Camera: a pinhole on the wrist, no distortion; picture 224 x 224 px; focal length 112.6 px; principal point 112.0 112.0 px. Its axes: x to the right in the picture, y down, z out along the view. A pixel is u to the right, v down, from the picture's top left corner.
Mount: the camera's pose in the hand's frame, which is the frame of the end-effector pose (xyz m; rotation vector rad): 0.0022 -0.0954 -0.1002 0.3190 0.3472 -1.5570
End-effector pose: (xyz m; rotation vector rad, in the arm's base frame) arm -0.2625 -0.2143 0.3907 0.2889 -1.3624 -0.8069
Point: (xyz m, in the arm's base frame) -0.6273 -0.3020 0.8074
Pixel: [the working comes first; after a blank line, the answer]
In the camera's frame: -0.3685 0.3594 0.4040

9.3 212.2
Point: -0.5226 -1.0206 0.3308
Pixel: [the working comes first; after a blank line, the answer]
In the camera's frame: 0.4897 0.4875 0.3638

outside the picture
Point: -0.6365 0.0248 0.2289
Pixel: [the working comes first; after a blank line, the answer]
In the camera's frame: -0.2246 -0.2892 0.4169

51.3 33.9
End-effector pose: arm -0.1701 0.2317 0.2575 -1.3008 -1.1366 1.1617
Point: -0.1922 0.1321 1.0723
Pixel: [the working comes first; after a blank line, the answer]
In the camera's frame: 0.6151 -0.1345 0.3762

outside the picture
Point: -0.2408 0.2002 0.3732
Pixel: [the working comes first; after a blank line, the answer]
In the camera's frame: -0.0486 -0.0482 0.1578

77.3 77.6
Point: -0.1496 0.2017 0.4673
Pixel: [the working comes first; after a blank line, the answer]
In the camera's frame: 0.0735 -0.0397 0.1110

186.5 71.7
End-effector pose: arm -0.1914 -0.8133 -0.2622 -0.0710 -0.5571 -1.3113
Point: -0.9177 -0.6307 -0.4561
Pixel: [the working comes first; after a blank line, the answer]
In the camera's frame: 0.4291 -0.3541 0.4596

217.1 25.2
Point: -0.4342 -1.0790 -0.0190
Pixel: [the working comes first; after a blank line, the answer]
In the camera's frame: -0.0011 0.2982 0.3360

111.6 211.9
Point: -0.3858 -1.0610 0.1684
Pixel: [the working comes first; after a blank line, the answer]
In the camera's frame: -0.1542 0.3651 0.4353

72.1 206.5
